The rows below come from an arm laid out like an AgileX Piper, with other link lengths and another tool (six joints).
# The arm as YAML. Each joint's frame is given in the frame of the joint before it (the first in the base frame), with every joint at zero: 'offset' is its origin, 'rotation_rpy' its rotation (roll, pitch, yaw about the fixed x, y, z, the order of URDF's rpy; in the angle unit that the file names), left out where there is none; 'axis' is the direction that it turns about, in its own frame. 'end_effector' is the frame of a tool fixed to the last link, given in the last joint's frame.
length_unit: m
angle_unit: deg
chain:
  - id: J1
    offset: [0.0, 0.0, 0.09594]
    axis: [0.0, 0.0, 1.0]
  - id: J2
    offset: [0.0, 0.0, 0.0]
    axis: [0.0, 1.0, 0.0]
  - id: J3
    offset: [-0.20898, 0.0, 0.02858]
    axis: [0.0, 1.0, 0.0]
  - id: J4
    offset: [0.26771, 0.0, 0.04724]
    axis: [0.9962, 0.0, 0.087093]
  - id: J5
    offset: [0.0, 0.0, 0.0]
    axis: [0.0, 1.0, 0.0]
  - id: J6
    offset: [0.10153, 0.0, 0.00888]
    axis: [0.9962, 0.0, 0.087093]
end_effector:
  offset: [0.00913, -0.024, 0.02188]
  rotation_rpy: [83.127, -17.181, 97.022]
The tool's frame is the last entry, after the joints.
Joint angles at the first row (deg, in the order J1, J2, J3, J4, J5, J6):
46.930, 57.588, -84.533, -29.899, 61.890, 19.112
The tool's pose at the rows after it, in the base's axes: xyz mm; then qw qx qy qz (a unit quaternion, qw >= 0):
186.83, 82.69, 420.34, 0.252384, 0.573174, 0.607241, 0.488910
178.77, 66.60, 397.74, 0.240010, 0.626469, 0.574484, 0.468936
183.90, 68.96, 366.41, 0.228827, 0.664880, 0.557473, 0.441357
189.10, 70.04, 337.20, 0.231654, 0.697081, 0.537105, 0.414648
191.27, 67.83, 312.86, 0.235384, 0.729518, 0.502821, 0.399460
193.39, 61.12, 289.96, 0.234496, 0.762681, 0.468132, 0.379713
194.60, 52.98, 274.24, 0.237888, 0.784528, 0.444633, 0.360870
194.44, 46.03, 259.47, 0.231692, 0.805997, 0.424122, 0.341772
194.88, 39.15, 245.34, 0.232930, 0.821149, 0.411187, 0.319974
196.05, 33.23, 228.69, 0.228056, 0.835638, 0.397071, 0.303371
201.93, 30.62, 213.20, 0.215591, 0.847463, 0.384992, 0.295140
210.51, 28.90, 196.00, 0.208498, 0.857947, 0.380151, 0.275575
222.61, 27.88, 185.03, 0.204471, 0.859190, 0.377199, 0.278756
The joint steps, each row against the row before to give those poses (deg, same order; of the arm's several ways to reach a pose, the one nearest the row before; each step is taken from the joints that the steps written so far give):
0.000, -5.769, 4.322, -3.020, 4.071, 6.834
0.000, -4.217, 5.795, -1.627, 3.568, 7.214
0.001, -0.639, 6.122, -0.854, 0.371, 6.577
0.000, 0.002, 5.691, -2.072, -0.001, 6.528
-0.001, -0.109, 4.852, -2.401, -0.001, 7.761
-1.912, -0.099, 4.098, -0.175, -0.107, 5.552
-2.249, -0.239, 2.882, 0.232, -0.001, 2.601
-2.250, -0.233, 2.357, 1.566, 0.000, 1.750
-2.176, 0.008, 2.383, 0.884, -0.102, 0.764
-2.411, 0.119, 2.795, 1.262, -1.397, 1.063
-2.795, 1.524, 1.728, 1.837, -3.153, 0.674
-2.645, 3.279, 1.022, 1.407, -2.822, 0.000
-2.517, 3.221, 0.235, 0.126, -4.609, 0.106

